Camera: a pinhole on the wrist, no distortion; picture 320 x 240 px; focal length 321.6 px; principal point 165.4 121.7 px. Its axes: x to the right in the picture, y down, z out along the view. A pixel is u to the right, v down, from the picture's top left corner.
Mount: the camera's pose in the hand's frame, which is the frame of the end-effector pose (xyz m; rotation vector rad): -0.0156 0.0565 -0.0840 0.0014 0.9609 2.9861
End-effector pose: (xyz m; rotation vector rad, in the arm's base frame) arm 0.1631 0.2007 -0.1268 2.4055 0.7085 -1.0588
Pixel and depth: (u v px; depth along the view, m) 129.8 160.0 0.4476
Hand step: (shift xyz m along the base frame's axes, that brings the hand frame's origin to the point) 0.0128 -0.3770 -0.1748
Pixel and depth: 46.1 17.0 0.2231
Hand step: 0.1560 -0.2034 -0.0454
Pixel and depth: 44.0 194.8 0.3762
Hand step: 0.0471 -0.2759 -0.2321
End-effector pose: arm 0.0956 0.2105 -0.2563 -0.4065 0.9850 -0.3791
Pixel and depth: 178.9 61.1 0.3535
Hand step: 0.1653 0.3130 -0.0545
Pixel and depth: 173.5 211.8 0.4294
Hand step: 0.3000 0.2455 0.0797
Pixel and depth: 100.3 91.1 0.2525
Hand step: 0.1375 0.1915 -0.0834
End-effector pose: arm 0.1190 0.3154 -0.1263 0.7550 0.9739 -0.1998
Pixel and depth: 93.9 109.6 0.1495
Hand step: 0.1035 0.0890 0.0692
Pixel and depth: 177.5 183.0 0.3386
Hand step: 0.2339 -0.0077 0.1974
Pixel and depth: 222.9 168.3 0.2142
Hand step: 0.1166 0.0342 0.1557
